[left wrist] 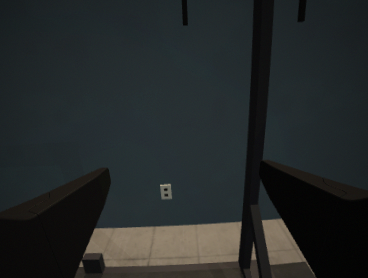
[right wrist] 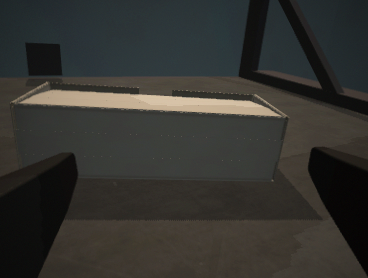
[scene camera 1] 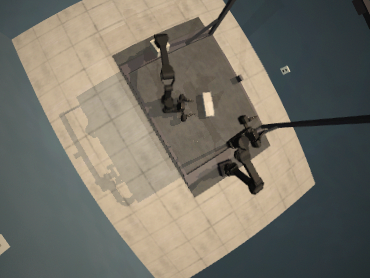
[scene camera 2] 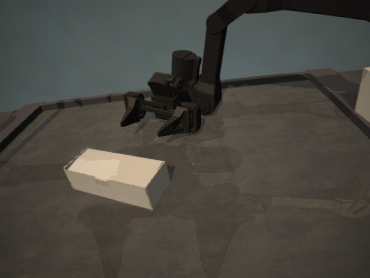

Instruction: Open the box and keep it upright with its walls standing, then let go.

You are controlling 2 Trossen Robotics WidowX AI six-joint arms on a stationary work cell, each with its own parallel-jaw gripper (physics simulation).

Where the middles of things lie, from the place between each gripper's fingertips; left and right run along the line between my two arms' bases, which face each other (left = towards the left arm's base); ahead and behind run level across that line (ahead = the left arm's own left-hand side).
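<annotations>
Position of my left hand relative to the dark cube (right wrist: 43, 59): 280 mm past it, 280 mm to the left of it, 440 mm above it.
Position of the cube relative to my right hand: 440 mm behind, 30 mm to the right of it, 20 mm below it.
</annotations>
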